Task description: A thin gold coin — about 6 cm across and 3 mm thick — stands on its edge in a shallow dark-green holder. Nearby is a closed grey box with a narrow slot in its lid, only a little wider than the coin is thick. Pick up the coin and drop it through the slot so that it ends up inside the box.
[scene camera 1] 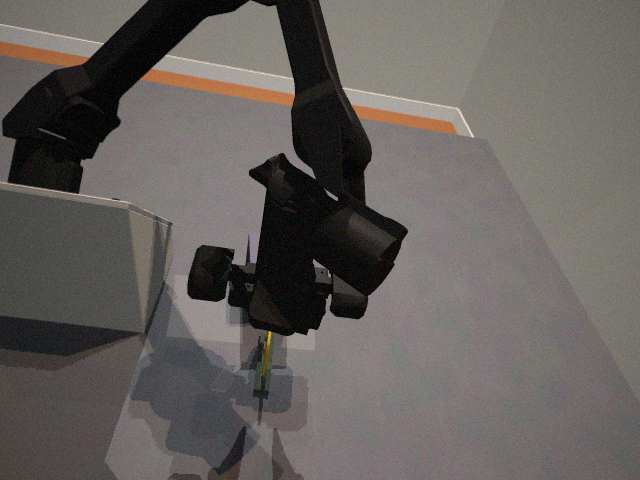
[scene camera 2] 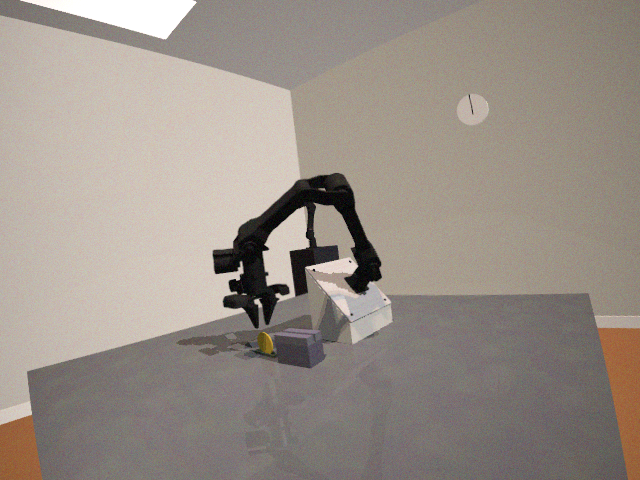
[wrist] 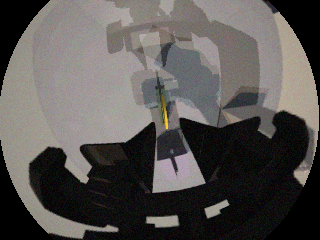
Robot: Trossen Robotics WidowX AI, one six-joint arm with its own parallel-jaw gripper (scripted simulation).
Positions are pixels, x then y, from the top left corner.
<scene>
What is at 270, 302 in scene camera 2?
My gripper.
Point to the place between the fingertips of my gripper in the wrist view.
At 167, 123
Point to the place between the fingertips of my gripper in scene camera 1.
271, 327
</scene>
